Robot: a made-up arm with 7 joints.
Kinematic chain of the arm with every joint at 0, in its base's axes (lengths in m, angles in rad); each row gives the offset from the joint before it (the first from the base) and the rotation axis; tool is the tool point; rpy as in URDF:
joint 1: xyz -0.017 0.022 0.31 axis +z
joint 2: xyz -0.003 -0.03 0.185 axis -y
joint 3: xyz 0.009 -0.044 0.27 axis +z
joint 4: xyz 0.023 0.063 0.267 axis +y
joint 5: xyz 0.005 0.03 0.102 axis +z
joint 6: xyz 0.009 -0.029 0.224 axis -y
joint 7: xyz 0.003 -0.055 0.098 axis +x
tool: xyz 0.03 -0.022 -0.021 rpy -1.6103 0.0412 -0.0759
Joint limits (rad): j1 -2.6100..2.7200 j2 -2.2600..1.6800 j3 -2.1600..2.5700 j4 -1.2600..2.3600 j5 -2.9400..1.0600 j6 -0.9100..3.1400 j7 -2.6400..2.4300
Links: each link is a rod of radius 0.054 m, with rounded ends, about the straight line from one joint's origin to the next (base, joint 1, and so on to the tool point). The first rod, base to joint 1, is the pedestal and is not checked.
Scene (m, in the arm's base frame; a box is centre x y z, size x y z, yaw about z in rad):
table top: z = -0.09
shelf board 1: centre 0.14 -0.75 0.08 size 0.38 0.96 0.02 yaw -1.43
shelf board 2: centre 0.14 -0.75 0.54 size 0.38 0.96 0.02 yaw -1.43
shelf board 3: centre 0.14 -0.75 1 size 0.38 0.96 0.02 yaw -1.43
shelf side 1: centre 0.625 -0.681 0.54 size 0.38 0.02 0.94 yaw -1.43
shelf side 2: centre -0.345 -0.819 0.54 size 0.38 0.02 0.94 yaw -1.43
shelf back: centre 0.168 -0.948 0.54 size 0.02 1 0.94 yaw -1.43
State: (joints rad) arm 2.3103 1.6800 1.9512 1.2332 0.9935 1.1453 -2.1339
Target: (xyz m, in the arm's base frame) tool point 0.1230 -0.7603 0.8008
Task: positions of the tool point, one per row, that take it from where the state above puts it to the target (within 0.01 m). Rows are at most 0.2 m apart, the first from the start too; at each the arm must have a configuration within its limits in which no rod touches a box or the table.
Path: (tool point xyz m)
1: 0.1543 -0.5889 0.3026
2: 0.1423 -0.5057 0.3022
3: 0.1316 -0.4175 0.3113
4: 0.1489 -0.4527 0.4783
5: 0.1278 -0.4418 0.6485
6: 0.0701 -0.3868 0.8008
7: 0.0842 -0.4930 0.8144
8: 0.0992 -0.5927 0.8175
9: 0.1128 -0.6828 0.8119
10: 0.1230 -0.7603 0.8008

